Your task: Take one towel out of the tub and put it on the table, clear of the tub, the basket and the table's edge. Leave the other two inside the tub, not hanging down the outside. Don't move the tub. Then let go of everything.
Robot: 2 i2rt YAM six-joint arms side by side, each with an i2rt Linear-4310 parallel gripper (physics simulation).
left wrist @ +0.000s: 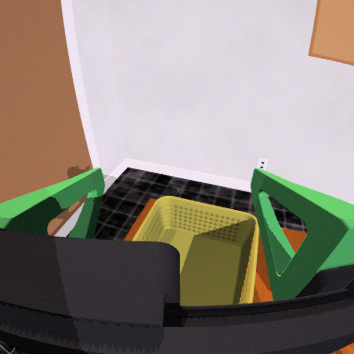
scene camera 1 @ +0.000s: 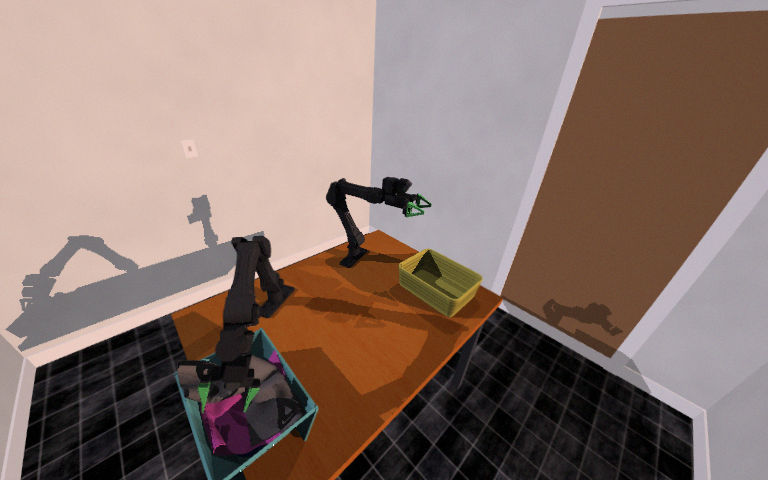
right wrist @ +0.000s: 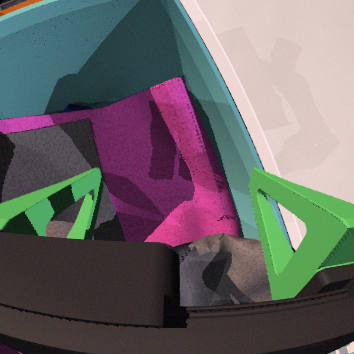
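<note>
The teal tub [scene camera 1: 309, 417] [right wrist: 30, 65] stands at the lower left of the scene view. Inside lie a magenta towel [scene camera 1: 229, 430] [right wrist: 135, 145], a dark grey towel [scene camera 1: 266, 418] [right wrist: 45, 150] partly over it, and a crumpled brown-grey towel [scene camera 1: 274, 390] [right wrist: 247, 260]. My right gripper [scene camera 1: 225, 408] [right wrist: 175, 175] is open, pointing down at the tub, its fingertips over the magenta towel with nothing held. How near the fingertips are to the cloth is hard to tell. My left gripper [scene camera 1: 426, 208] [left wrist: 177, 175] is open and empty, high above the table near the basket.
The yellow basket [scene camera 1: 430, 294] [left wrist: 205, 217] stands toward the far right end of the orange-brown table [scene camera 1: 368, 362]. The tub is at the opposite end, close to the table's edge. A wall runs behind both arm bases.
</note>
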